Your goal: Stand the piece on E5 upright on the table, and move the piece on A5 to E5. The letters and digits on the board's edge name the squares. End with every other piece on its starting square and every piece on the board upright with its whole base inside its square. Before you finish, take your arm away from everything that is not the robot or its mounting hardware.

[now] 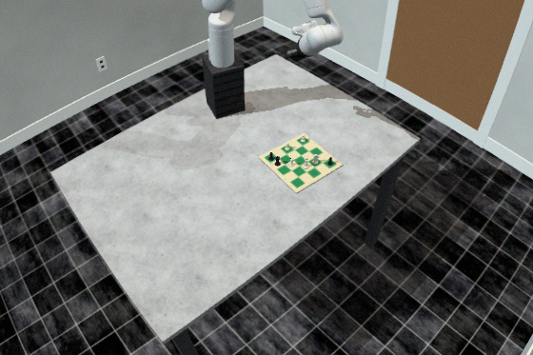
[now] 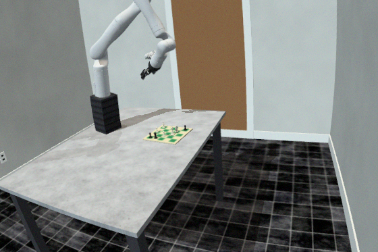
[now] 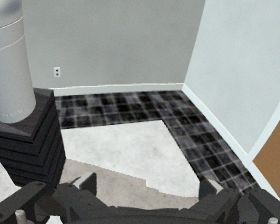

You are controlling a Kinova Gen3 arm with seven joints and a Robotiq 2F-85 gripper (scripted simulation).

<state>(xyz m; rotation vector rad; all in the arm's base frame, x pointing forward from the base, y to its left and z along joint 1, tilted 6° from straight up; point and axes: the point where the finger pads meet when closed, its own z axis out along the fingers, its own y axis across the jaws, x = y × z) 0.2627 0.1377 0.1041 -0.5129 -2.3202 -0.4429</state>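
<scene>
My hand is 16 cm short of the cream chessboard, 19 cm to the left of it and 32 cm above it.
</scene>
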